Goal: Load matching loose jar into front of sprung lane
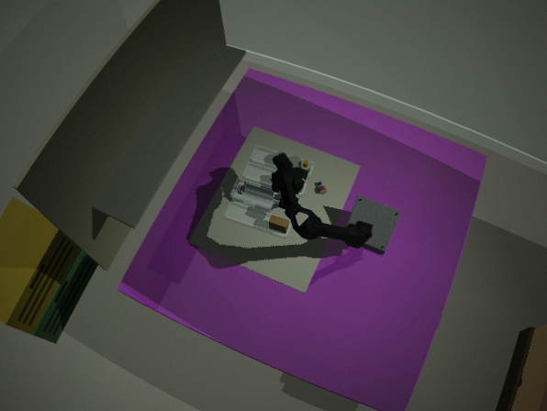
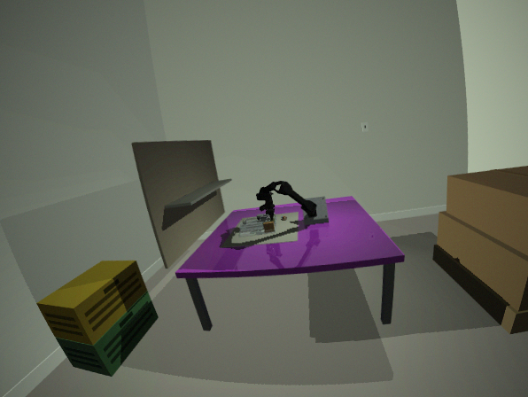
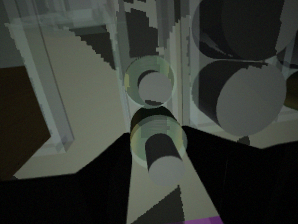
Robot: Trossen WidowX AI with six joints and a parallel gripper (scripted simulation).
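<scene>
Right now my gripper tip is 130 mm to the right of the brown box, 20 mm short of it and 20 mm above it.
</scene>
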